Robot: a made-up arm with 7 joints.
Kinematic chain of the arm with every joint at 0, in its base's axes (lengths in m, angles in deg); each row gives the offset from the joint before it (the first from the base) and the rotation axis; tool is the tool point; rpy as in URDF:
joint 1: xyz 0 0 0.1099 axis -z
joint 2: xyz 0 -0.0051 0.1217 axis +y
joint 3: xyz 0 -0.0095 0.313 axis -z
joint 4: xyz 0 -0.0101 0.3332 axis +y
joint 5: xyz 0 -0.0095 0.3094 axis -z
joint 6: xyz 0 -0.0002 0.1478 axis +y
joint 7: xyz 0 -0.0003 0.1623 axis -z
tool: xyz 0 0 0 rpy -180 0 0
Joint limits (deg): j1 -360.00..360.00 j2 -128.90..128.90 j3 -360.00..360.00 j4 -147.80..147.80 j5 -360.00..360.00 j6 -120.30..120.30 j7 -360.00..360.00
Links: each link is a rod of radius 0.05 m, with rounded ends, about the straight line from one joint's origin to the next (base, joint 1, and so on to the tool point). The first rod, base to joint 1, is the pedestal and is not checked.
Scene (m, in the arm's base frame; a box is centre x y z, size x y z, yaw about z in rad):
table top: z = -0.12
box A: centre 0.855 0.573 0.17 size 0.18 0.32 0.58 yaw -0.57
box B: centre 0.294 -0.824 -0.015 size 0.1 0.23 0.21 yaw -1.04
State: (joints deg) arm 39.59 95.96 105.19 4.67 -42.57 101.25 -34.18
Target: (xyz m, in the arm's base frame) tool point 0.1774 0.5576 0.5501
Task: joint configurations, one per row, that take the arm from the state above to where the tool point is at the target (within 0.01 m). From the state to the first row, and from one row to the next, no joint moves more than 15 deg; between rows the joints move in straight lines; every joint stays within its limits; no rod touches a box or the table.
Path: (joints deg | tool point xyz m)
1: 33.68 88.86 102.58 -8.40 -45.16 98.72 -33.13 | 0.8628 -0.6746 0.1725
2: 27.77 81.77 99.97 -21.46 -47.75 96.19 -32.08 | 0.9853 -0.4885 0.2812
3: 21.85 74.67 97.36 -34.53 -50.34 93.66 -31.04 | 1.0429 -0.2691 0.3944
4: 15.94 67.58 94.75 -47.60 -52.93 91.13 -29.99 | 1.0263 -0.0389 0.5009
5: 10.03 60.48 92.14 -60.66 -55.52 88.60 -28.94 | 0.9368 0.1773 0.5904
6: 0.75 58.60 86.71 -72.99 -62.28 91.74 -30.25 | 0.7838 0.3919 0.5896
7: -8.53 56.73 81.28 -85.31 -69.05 94.88 -31.56 | 0.5819 0.5296 0.5848
8: -17.81 54.85 75.85 -97.64 -75.81 98.01 -32.87 | 0.3677 0.5818 0.5724
9: -27.10 52.98 70.42 -109.96 -82.58 101.15 -34.18 | 0.1774 0.5576 0.5501

